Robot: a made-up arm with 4 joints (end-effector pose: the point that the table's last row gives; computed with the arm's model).
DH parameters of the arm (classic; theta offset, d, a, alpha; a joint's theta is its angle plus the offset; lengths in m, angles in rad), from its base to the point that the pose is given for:
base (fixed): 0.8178 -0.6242 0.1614 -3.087
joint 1: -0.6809 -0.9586 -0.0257 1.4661
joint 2: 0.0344 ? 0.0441 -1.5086
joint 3: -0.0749 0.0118 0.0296 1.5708
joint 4: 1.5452 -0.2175 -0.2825 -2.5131
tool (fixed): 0.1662 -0.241 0 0
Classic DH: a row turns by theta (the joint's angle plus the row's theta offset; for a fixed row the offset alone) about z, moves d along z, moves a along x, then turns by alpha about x.
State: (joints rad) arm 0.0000 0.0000 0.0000 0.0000
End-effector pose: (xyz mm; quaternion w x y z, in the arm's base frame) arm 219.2 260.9 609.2 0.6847 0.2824 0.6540 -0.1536
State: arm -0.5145 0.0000 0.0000 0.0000
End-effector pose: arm 118.5 265.7 613.4 0.7046 0.1154 0.6993 0.0347
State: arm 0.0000 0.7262 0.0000 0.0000
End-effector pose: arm 241.7 388.0 401.7 0.7192 0.0323 0.5690 -0.3974
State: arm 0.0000 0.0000 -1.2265 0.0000
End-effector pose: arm 49.9 173.4 609.2 0.6484 -0.1454 0.6974 0.2684
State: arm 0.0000 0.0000 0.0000 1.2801
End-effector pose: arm 219.2 439.0 276.4 0.7179 -0.1824 0.4328 -0.5139
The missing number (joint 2, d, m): -0.0469
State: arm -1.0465 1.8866 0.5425 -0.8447
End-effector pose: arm -37.3 264.5 303.7 0.9660 -0.1032 0.2364 0.0149
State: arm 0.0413 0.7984 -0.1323 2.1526
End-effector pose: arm 175.2 18.9 -33.0 0.3492 -0.6959 -0.0596 -0.6247
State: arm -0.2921 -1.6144 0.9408 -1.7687
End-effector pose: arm 38.3 -37.5 164.9 0.4242 -0.8503 -0.0586 -0.3058
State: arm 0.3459 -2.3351 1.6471 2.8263
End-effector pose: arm 233.1 260.3 569.4 0.4042 -0.2196 0.8878 -0.0155
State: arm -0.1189 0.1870 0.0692 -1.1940
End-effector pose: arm 222.0 -41.7 575.8 0.4598 0.5663 0.6563 0.1927
